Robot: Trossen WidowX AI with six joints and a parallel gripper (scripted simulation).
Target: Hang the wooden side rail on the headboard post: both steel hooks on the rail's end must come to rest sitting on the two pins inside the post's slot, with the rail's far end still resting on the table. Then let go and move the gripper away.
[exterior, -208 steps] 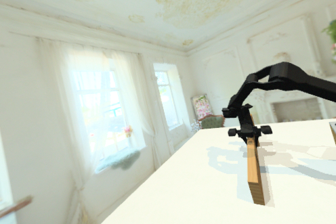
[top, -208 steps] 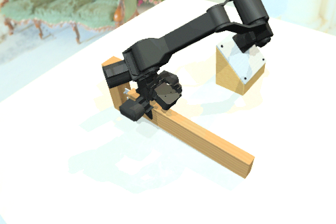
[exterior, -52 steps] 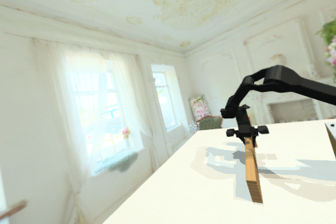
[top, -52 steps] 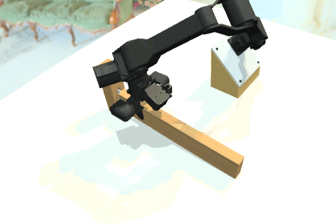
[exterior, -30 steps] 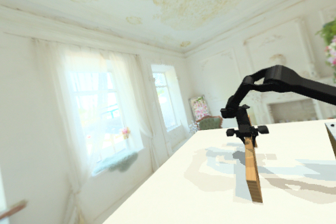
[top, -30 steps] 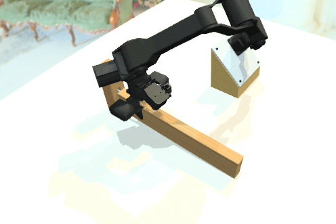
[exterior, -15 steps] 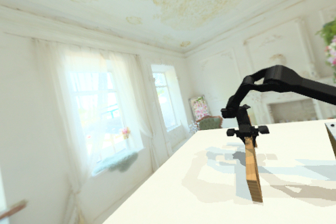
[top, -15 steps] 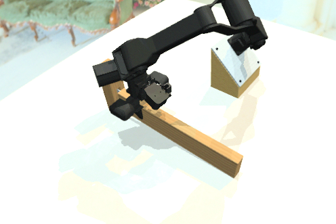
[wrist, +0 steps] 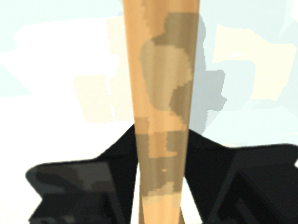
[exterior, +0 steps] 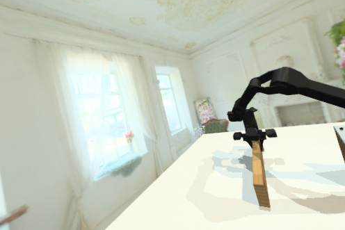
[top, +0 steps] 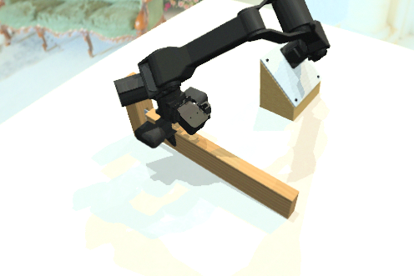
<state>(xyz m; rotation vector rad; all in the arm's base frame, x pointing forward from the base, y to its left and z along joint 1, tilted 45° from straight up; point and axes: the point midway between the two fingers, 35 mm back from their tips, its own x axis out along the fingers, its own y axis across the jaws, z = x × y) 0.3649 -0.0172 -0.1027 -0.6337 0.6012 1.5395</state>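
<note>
My gripper tip is 12 cm to the left of the headboard post, 4 cm below it and 1 cm short of it.
</note>
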